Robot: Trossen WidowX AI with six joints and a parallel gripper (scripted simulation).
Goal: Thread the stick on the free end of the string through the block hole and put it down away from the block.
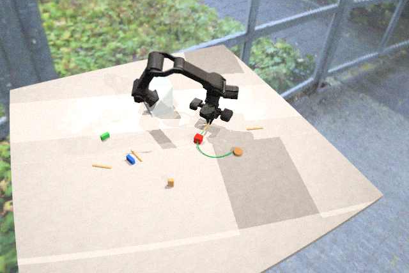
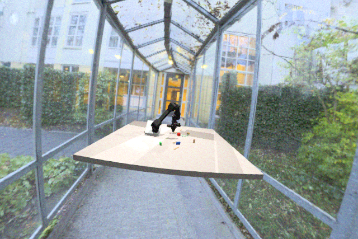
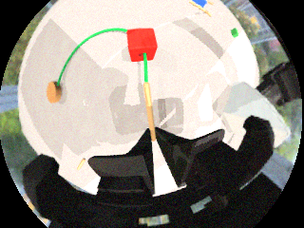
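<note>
Right now my gripper tip is 8 cm short of the red block, 8 cm to the left of it and 1 cm below it. Round my gripper tip: wooden block 27 cm ahead, 25 cm to the right, 1 cm above; thin wooden stick 3 cm ahead, 3 cm to the right, 1 cm above; round wooden button 19 cm ahead, 6 cm to the left.
</note>
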